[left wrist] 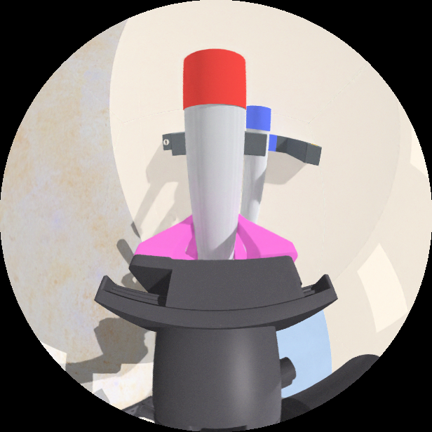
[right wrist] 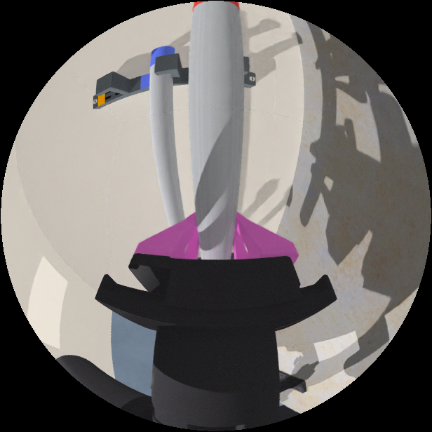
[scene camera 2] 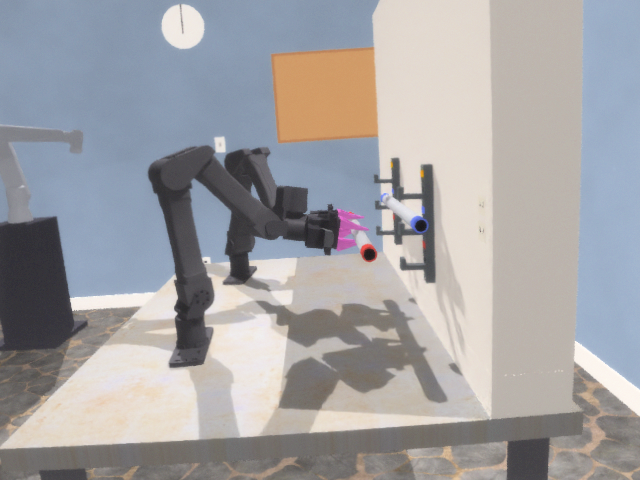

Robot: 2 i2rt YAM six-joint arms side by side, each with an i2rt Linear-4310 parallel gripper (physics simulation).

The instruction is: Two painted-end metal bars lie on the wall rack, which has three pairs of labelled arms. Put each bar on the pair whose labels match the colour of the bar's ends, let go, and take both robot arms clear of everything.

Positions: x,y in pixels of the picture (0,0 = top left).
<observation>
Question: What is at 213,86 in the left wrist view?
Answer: A red-ended bar.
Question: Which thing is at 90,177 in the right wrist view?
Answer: A pale wall.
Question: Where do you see a pale wall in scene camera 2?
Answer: At 498,98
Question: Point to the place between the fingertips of my left gripper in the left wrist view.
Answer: At 215,215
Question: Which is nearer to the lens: the red-ended bar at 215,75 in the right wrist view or the blue-ended bar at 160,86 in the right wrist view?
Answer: The red-ended bar.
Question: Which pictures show my right gripper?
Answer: The right wrist view and scene camera 2 only.
</observation>
